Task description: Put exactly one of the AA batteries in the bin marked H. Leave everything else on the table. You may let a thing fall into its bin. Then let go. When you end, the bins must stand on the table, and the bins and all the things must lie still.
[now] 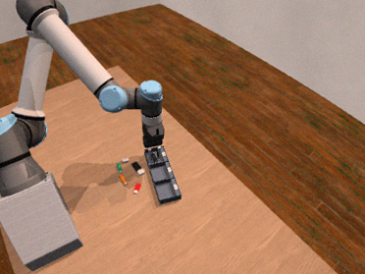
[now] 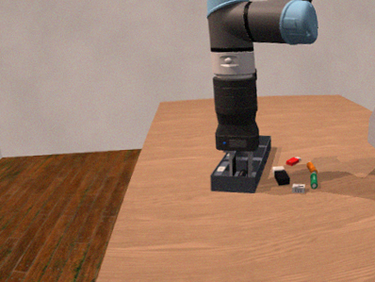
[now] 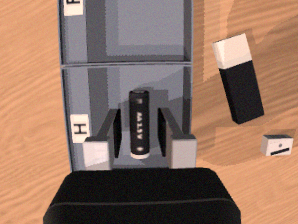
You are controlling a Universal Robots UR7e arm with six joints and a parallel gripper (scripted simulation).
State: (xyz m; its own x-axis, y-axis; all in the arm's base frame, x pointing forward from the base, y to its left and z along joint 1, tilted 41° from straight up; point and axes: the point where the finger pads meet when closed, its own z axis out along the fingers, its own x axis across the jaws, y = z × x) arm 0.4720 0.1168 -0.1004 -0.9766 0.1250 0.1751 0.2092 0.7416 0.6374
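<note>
Right now the black AA battery is 20 mm below my hand. From my hand the other things lie so: small white piece: 110 mm behind, 50 mm to the left, 30 mm below; black-and-white block: 80 mm behind, 20 mm to the right, 30 mm below; dark three-compartment bin: 10 mm behind, 80 mm to the right, 20 mm below.
</note>
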